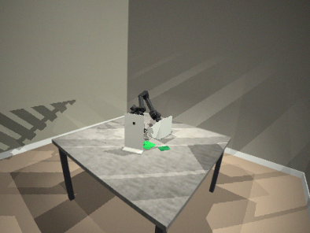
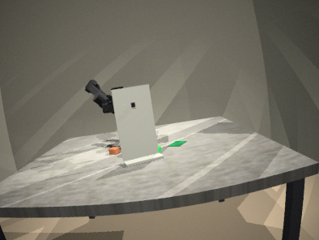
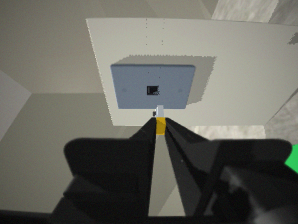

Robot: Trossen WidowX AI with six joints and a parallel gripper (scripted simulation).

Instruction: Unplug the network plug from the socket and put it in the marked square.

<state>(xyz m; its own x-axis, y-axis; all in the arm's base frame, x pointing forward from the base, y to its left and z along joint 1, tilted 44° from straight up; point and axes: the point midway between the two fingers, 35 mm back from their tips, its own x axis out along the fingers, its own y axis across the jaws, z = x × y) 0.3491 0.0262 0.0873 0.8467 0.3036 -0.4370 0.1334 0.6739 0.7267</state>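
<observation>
Right now my gripper tip is 6 cm past the green marked square, 6 cm to the right of it and 24 cm above it. From my gripper tip the other things lie so: upright white panel (8 cm ahead, 2 cm to the left, 9 cm below); then yellow network plug (right at my gripper tip).
</observation>
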